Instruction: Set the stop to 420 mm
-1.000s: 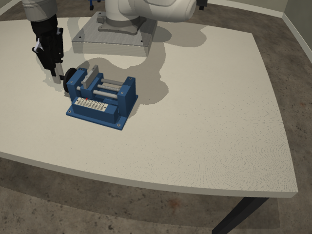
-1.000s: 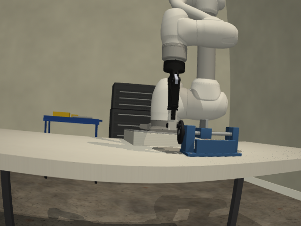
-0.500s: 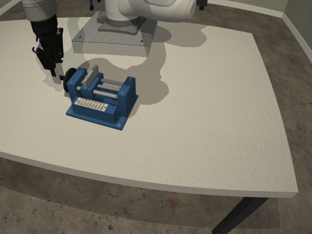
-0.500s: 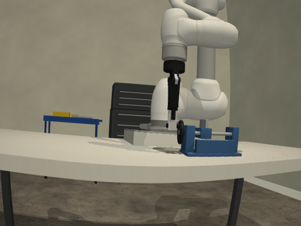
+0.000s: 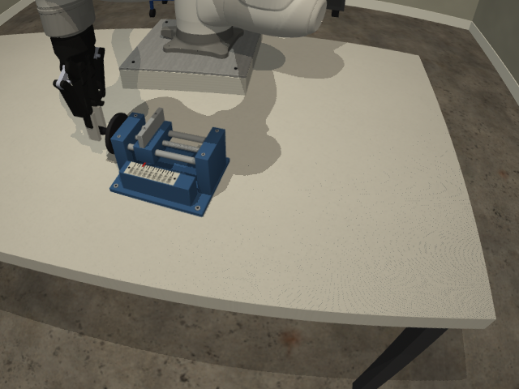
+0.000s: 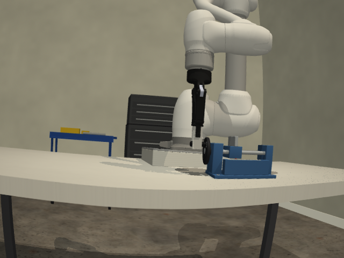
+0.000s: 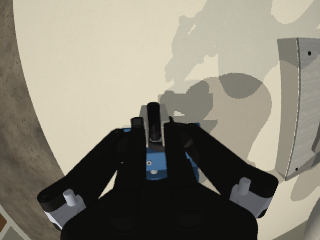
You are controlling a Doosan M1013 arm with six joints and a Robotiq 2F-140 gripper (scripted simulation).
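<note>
Right now the stop block is 12 cm to the left of my hand and 2 cm below it. Round my hand: black handwheel 2 cm to the left, 2 cm below.
</note>
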